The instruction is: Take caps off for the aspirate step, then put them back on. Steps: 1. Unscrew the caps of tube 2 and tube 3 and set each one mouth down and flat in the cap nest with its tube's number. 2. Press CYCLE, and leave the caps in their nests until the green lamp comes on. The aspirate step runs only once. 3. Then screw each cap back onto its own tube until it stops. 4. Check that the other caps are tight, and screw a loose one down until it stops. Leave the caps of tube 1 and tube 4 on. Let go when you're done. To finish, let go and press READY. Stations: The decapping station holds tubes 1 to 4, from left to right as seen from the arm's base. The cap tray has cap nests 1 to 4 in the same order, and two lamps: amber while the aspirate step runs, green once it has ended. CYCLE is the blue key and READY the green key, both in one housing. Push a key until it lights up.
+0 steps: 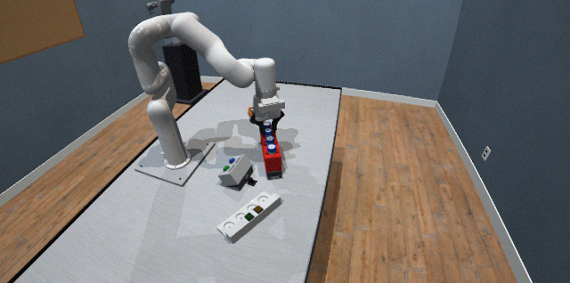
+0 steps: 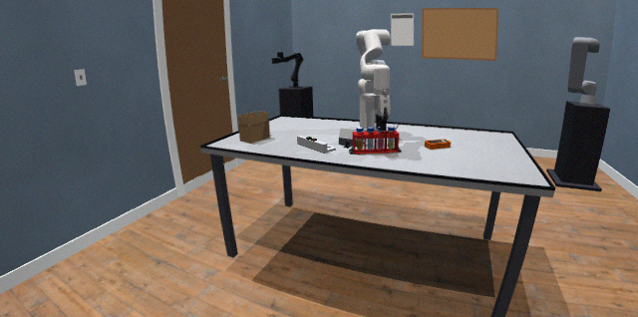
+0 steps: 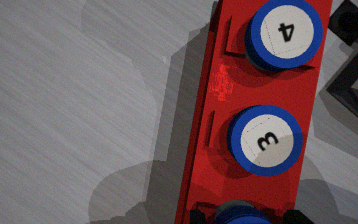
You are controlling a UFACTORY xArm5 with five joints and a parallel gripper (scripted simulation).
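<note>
My gripper is now 1 cm above the blue-rimmed cap. From my hand the other things lie so: grey key housing 18 cm to the right, 8 cm below, 8 cm behind; then blue key 16 cm to the right, 9 cm behind, 6 cm below; then green key 20 cm to the right, 10 cm behind, 6 cm below.
</note>
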